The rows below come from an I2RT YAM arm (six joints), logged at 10 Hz.
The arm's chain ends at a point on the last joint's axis. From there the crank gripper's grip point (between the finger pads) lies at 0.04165 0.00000 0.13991 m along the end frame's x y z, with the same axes.
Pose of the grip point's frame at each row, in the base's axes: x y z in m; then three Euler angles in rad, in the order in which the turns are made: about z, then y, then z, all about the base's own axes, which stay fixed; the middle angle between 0 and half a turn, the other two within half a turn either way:
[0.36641, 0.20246, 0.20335, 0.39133, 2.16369, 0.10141]
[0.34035, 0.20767, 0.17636, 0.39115, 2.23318, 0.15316]
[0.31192, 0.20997, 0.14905, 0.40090, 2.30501, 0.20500]
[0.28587, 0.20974, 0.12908, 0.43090, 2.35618, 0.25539]
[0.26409, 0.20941, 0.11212, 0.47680, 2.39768, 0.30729]
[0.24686, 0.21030, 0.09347, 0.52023, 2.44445, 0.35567]
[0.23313, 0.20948, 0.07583, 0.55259, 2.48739, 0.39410]
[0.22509, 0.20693, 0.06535, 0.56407, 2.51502, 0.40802]
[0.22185, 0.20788, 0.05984, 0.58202, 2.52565, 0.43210]
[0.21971, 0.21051, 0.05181, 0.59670, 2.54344, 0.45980]
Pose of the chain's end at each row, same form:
[0.27399, 0.17709, 0.31346, 0.39133, 2.16369, 0.10141]
[0.25714, 0.17876, 0.29277, 0.39115, 2.23318, 0.15316]
[0.23870, 0.17814, 0.27126, 0.40090, 2.30501, 0.20500]
[0.22043, 0.17467, 0.25477, 0.43090, 2.35618, 0.25539]
[0.20552, 0.17077, 0.24013, 0.47680, 2.39768, 0.30729]
[0.19584, 0.16926, 0.22394, 0.52023, 2.44445, 0.35567]
[0.18889, 0.16740, 0.20843, 0.55259, 2.48739, 0.39410]
[0.18479, 0.16525, 0.19932, 0.56407, 2.51502, 0.40802]
[0.18383, 0.16513, 0.19414, 0.58202, 2.52565, 0.43210]
[0.18501, 0.16721, 0.18683, 0.59670, 2.54344, 0.45980]

